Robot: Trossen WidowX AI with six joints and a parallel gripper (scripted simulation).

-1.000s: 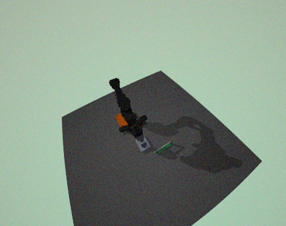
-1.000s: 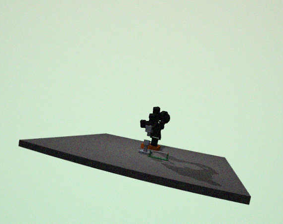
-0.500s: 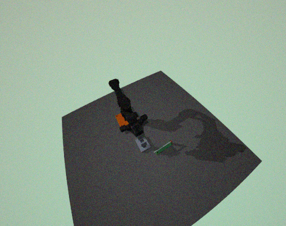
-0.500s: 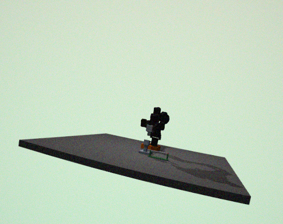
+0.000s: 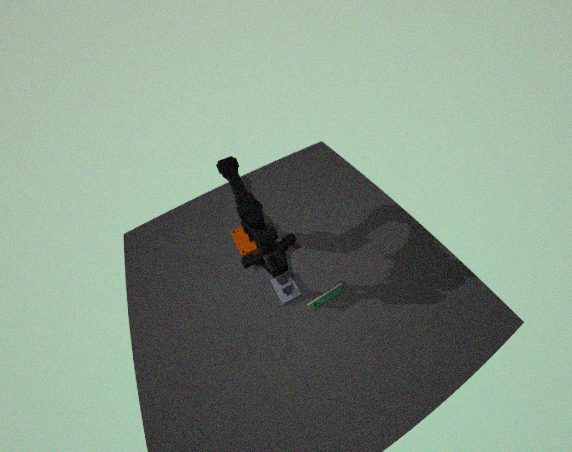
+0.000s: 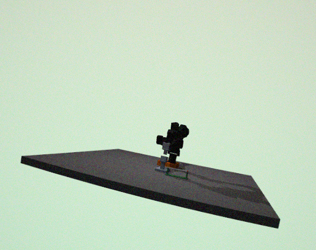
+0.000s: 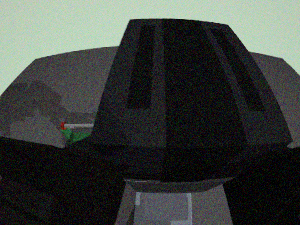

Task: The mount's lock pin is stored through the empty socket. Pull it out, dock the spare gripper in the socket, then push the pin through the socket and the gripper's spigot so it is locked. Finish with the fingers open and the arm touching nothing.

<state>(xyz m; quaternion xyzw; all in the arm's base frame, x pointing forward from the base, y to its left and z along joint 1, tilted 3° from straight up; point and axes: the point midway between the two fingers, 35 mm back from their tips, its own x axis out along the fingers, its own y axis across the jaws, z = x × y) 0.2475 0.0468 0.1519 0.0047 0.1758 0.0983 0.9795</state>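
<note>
Right now the green rest is 140 mm to the left of my gripper tip, 140 mm below it and 70 mm ahead of it. The rest, counted from my gripper tip: grey mount 120 mm below, 10 mm behind; spare gripper 10 mm behind.
</note>
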